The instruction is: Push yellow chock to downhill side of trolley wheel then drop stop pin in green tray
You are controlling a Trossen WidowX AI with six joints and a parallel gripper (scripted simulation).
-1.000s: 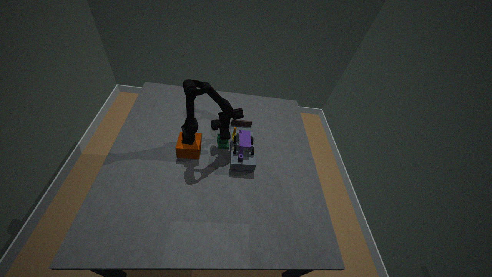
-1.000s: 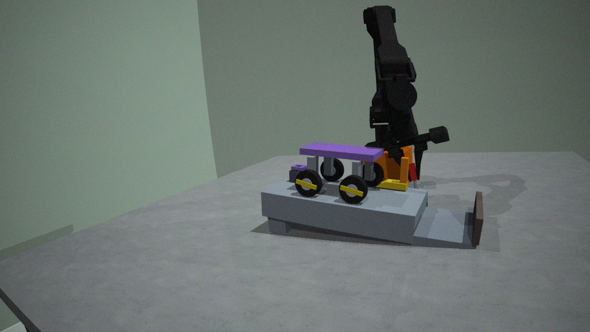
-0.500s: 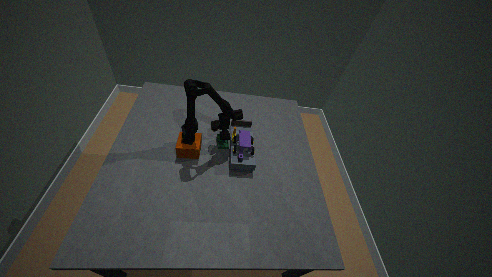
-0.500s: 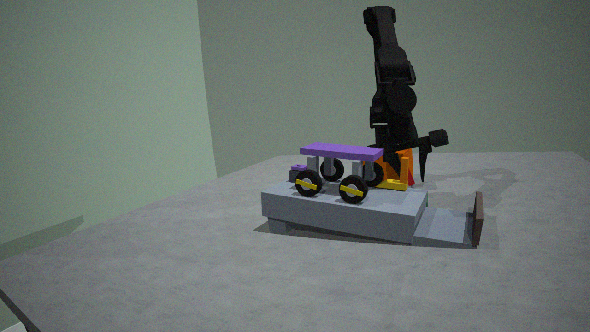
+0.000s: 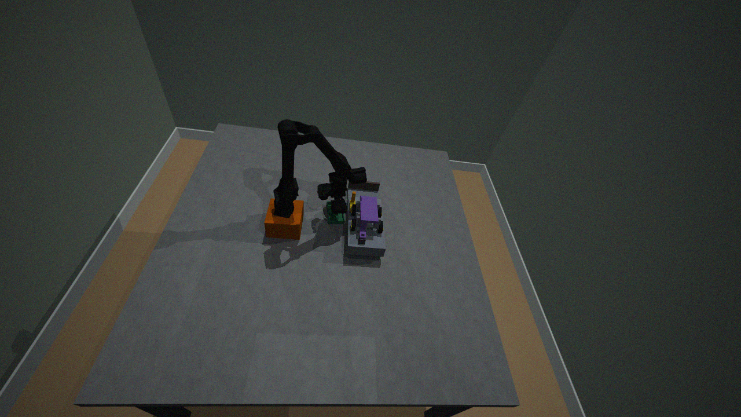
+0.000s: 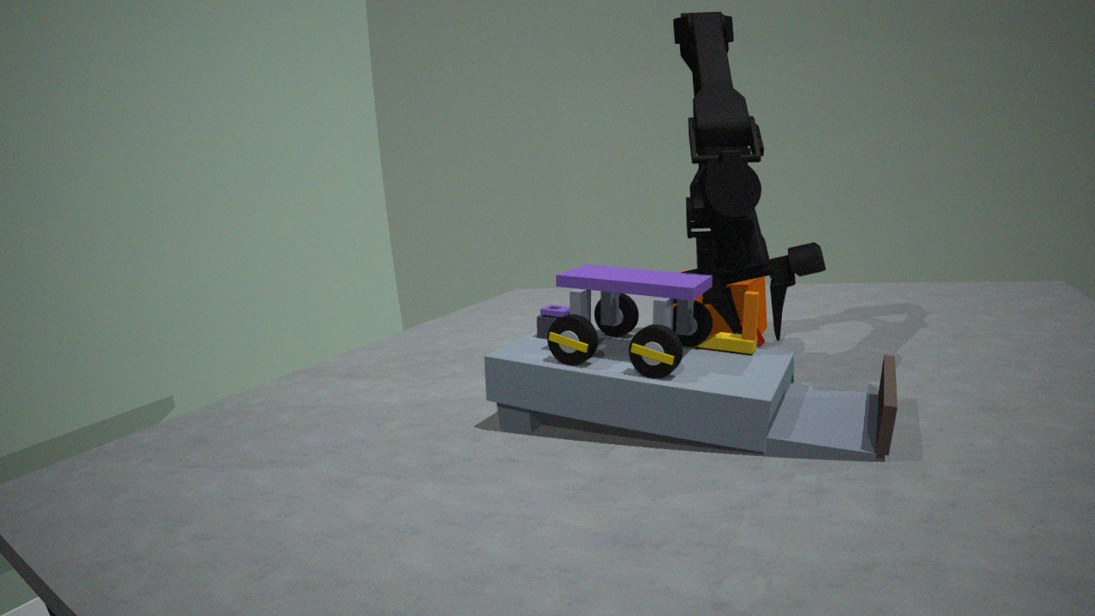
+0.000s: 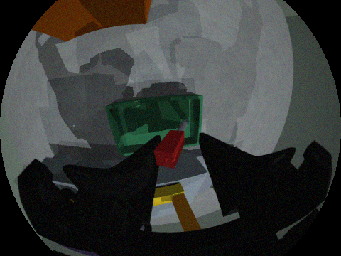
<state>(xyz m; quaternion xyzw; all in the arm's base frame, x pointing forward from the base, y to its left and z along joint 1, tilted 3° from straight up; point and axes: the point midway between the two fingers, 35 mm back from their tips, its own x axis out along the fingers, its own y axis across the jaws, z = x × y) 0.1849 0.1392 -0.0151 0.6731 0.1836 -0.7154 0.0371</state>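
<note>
The green tray lies 10 mm ahead of my gripper tip, 20 mm to the right of it and 60 mm below it. The rest, counted from my gripper tip: red-headed stop pin (right at my gripper tip); grey ramp (150 mm ahead, 80 mm to the right); yellow chock (70 mm ahead, 10 mm to the right, 30 mm above).
</note>
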